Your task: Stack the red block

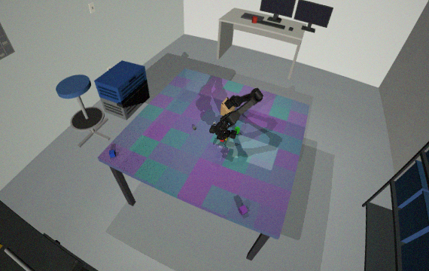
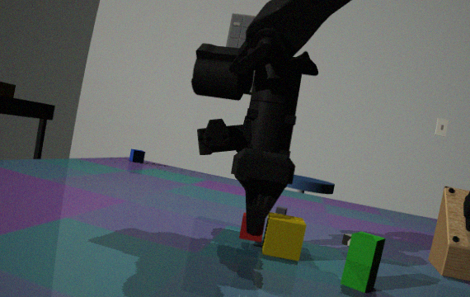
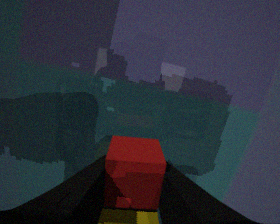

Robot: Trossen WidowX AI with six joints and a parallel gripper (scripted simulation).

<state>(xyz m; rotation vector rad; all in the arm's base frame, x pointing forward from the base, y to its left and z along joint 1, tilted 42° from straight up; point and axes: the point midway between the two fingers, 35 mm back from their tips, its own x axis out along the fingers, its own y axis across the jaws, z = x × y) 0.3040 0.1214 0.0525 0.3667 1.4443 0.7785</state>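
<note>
The yellow block is 4 cm behind my gripper tip. The rest, counted from my gripper tip: purple cube 41 cm ahead, 38 cm to the left; then small grey piece 1 cm ahead, 24 cm to the right, 1 cm below; then red block right at my gripper tip.
</note>
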